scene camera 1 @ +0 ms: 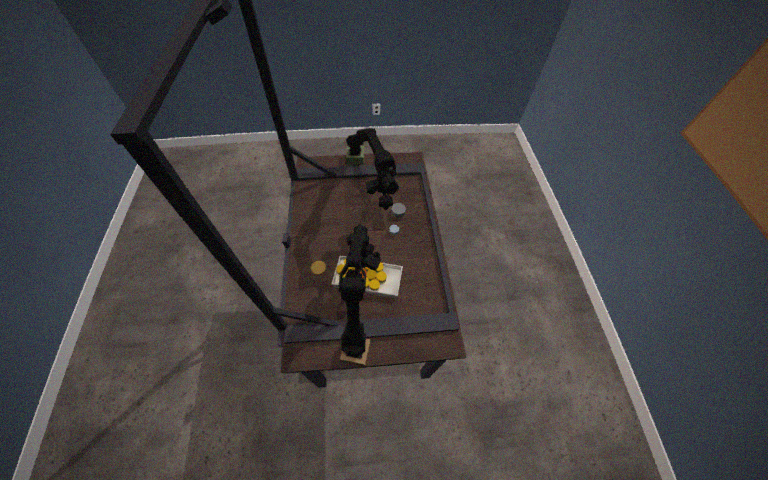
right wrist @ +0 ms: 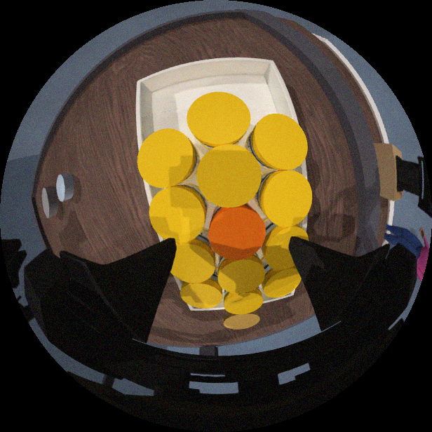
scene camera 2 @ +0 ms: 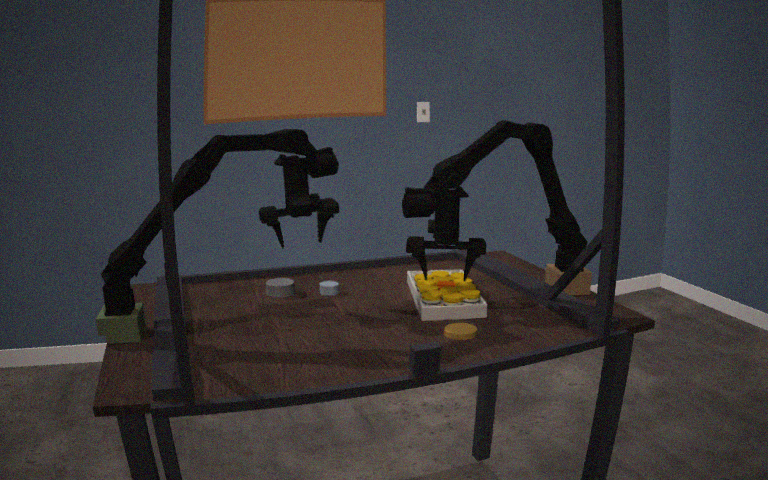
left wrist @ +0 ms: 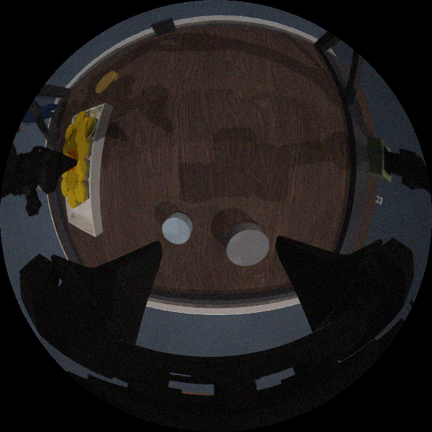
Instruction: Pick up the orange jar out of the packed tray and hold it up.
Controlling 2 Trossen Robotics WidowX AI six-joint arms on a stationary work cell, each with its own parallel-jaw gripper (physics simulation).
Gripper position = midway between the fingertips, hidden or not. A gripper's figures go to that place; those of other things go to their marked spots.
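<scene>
My right gripper (left wrist: 68, 159), 0.37 m from the lens. My left gripper (left wrist: 219, 245), 0.10 m from the lens.
</scene>
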